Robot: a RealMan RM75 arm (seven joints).
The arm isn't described. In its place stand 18 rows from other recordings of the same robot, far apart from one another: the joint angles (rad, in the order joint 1, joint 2, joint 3, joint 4, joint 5, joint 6, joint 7), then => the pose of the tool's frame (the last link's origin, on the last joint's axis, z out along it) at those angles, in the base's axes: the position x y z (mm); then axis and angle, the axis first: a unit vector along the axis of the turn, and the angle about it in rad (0 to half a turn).
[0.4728 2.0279 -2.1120 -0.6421 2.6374 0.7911 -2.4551] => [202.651, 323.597, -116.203, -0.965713, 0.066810, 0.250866, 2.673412]
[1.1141 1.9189 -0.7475 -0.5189 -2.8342 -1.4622 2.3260] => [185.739, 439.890, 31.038, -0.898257, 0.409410, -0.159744, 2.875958]
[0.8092 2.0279 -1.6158 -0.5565 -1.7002 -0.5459 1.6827] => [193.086, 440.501, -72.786, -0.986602, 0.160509, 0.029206, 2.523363]
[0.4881 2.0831 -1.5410 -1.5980 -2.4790 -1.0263 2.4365] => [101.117, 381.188, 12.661, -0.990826, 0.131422, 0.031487, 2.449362]
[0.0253 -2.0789 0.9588 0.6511 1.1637 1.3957 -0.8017] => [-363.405, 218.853, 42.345, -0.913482, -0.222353, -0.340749, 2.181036]
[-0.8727 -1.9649 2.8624 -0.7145 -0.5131 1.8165 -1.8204] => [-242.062, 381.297, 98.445, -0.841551, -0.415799, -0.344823, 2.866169]
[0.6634 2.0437 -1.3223 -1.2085 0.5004 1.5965 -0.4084] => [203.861, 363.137, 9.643, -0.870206, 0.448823, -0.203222, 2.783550]
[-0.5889 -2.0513 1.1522 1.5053 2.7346 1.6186 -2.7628] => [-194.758, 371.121, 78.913, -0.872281, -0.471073, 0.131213, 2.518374]
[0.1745 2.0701 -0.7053 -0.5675 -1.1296 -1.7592 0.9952] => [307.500, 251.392, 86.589, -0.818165, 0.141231, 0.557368, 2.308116]
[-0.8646 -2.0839 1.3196 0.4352 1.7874 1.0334 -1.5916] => [-173.581, 392.334, -98.226, -0.978203, -0.185864, -0.092597, 2.944098]
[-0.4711 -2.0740 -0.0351 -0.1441 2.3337 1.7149 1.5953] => [-234.371, 239.816, -72.441, -0.606251, 0.788691, -0.102111, 2.039484]
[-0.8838 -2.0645 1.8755 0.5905 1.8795 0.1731 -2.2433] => [-150.279, 457.265, -91.256, -0.973167, -0.219244, -0.069846, 2.319953]
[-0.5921 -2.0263 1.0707 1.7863 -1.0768 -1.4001 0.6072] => [-52.311, 364.825, 127.385, -0.955657, -0.196396, -0.219426, 2.573308]
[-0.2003 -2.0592 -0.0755 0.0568 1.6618 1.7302 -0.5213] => [-359.625, 217.250, 39.794, -0.805769, -0.250491, -0.536647, 1.910647]
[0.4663 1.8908 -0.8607 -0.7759 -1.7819 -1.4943 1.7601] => [276.593, 354.845, 85.156, -0.914915, 0.325112, 0.239234, 2.778646]
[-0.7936 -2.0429 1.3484 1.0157 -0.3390 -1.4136 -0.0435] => [-206.149, 400.983, 0.360, -0.773998, -0.603318, 0.192183, 2.532825]
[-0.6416 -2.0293 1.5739 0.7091 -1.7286 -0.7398 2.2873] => [-184.990, 409.404, -61.254, -0.987145, 0.139810, -0.077442, 2.544714]
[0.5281 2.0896 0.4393 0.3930 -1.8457 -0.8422 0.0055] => [280.549, 342.955, -96.052, -0.880864, 0.369872, 0.295421, 2.068847]
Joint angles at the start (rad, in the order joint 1, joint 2, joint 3, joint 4, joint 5, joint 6, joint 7):
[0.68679 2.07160 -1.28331 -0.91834 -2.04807 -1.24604 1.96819]
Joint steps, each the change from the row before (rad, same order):
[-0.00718 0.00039 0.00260 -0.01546 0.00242 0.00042 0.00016]
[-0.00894 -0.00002 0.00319 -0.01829 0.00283 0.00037 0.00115]
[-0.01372 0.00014 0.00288 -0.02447 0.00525 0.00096 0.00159]
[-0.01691 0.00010 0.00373 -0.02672 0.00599 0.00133 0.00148]
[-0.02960 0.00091 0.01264 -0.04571 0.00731 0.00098 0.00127]
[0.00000 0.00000 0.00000 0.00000 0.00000 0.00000 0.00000]
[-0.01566 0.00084 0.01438 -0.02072 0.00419 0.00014 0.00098]
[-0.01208 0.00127 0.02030 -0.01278 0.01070 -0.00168 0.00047]
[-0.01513 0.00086 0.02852 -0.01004 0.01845 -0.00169 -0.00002]
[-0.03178 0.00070 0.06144 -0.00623 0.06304 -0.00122 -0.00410]
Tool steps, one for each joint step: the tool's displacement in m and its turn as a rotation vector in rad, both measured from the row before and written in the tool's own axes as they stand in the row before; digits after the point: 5 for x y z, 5 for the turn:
[-0.00133 -0.00030 -0.00216 0.00648 -0.00974 -0.00364]
[-0.00135 -0.00051 -0.00280 0.00819 -0.01114 -0.00303]
[-0.00125 -0.00041 -0.00368 0.01044 -0.01500 -0.00264]
[-0.00067 -0.00059 -0.00436 0.01244 -0.01646 -0.00106]
[-0.00072 -0.00169 -0.00848 0.02473 -0.02865 -0.00026]
[0.00000 0.00000 0.00000 0.00000 0.00000 0.00000]
[0.00013 -0.00205 -0.00542 0.01625 -0.01829 0.00709]
[-0.00027 -0.00238 -0.00529 0.01259 -0.02422 0.01503]
[0.00038 -0.00366 -0.00705 0.01573 -0.03365 0.02564]
[0.00116 -0.00788 -0.01517 0.02698 -0.08720 0.06773]

